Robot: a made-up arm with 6 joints. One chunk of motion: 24 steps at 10 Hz.
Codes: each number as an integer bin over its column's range. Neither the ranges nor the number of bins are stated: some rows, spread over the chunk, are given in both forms.
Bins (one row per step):
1: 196 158 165 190 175 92
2: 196 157 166 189 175 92
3: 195 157 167 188 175 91
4: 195 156 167 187 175 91
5: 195 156 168 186 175 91
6: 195 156 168 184 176 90
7: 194 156 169 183 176 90
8: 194 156 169 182 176 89
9: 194 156 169 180 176 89
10: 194 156 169 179 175 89
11: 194 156 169 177 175 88
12: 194 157 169 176 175 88
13: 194 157 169 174 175 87
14: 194 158 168 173 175 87
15: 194 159 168 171 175 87
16: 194 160 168 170 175 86
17: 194 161 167 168 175 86
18: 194 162 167 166 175 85
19: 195 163 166 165 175 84
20: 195 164 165 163 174 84
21: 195 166 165 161 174 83
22: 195 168 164 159 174 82
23: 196 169 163 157 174 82
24: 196 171 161 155 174 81
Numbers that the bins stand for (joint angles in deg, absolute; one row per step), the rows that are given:
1: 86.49 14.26 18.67 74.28 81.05 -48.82
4: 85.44 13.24 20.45 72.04 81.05 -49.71
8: 84.39 13.24 22.22 68.33 82.28 -51.47
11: 84.39 13.24 22.22 64.61 81.05 -52.36
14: 84.39 14.26 21.33 61.63 81.05 -53.24
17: 84.39 15.81 20.45 57.91 81.05 -54.12
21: 85.44 18.38 18.67 52.71 79.81 -56.77
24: 86.49 20.95 15.12 48.24 79.81 -58.54
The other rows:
2: 86.49 13.75 19.56 73.53 81.05 -48.82
3: 85.44 13.75 20.45 72.79 81.05 -49.71
5: 85.44 13.24 21.33 71.30 81.05 -49.71
6: 85.44 13.24 21.33 69.81 82.28 -50.59
7: 84.39 13.24 22.22 69.07 82.28 -50.59
9: 84.39 13.24 22.22 66.84 82.28 -51.47
10: 84.39 13.24 22.22 66.09 81.05 -51.47
12: 84.39 13.75 22.22 63.86 81.05 -52.36
13: 84.39 13.75 22.22 62.38 81.05 -53.24
15: 84.39 14.78 21.33 60.14 81.05 -53.24
16: 84.39 15.29 21.33 59.40 81.05 -54.12
18: 84.39 16.32 20.45 56.42 81.05 -55.01
19: 85.44 16.84 19.56 55.68 81.05 -55.89
20: 85.44 17.35 18.67 54.19 79.81 -55.89
22: 85.44 19.41 17.78 51.22 79.81 -57.66
23: 86.49 19.93 16.90 49.73 79.81 -57.66

